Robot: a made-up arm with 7 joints.
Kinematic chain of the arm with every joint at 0, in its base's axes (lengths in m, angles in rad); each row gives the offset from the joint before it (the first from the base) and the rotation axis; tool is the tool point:
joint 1: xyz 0 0 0.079 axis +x
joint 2: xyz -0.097 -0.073 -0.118 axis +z
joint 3: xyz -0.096 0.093 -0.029 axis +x
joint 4: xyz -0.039 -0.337 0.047 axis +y
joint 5: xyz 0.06 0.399 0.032 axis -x
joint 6: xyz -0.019 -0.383 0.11 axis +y
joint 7: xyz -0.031 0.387 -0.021 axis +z
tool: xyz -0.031 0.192 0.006
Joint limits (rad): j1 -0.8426..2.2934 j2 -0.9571..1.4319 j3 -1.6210..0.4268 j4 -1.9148..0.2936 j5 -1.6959..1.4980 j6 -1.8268..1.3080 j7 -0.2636..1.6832
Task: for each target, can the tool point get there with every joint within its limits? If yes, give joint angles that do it. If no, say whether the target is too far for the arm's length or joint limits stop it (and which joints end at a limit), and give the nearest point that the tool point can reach.
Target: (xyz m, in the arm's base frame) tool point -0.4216 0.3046 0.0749
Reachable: yes | joints 1.6630 0.3646 -1.2752 -1.2001 -0.7275 -0.5996 0.6063
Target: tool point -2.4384 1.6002 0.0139
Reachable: no: too far | nearest point -0.5884 0.4270 0.0616 | short by 2.191 m
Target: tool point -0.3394 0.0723 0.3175
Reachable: yes | joints 1.8246 0.0513 -0.3186 -0.8859 -0.8386 -1.0651 0.7052
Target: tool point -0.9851 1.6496 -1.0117
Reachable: no: too far | nearest point -0.3966 0.5011 -0.2523 | short by 1.497 m
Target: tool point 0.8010 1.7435 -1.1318
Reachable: no: too far | nearest point 0.0917 0.4530 -0.2356 | short by 1.724 m
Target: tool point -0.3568 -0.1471 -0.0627
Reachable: yes | joints -0.5880 0.9912 -0.2239 -1.5502 -0.3731 -0.9829 1.1069
